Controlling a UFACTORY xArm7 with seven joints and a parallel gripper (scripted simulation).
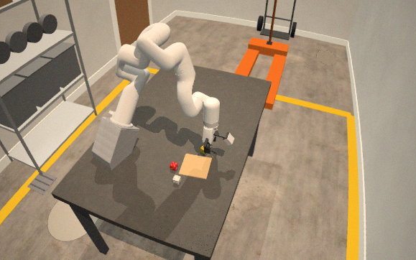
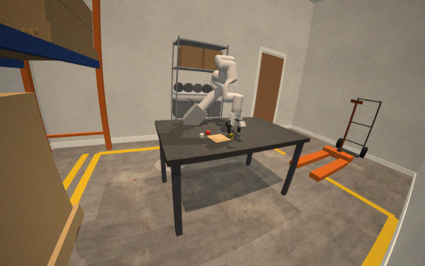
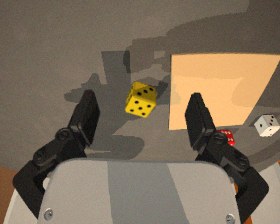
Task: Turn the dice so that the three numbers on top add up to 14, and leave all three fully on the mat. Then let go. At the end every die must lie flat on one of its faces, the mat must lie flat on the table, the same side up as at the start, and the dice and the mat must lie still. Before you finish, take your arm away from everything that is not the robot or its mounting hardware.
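Right now my hand is 50 mm above the yellow die and 30 mm past it. From my hand the other things lie so: mat (110 mm to the right, 60 mm below, 30 mm behind); then red die (170 mm to the right, 130 mm behind, 50 mm below); then white die (240 mm to the right, 80 mm behind, 50 mm below).
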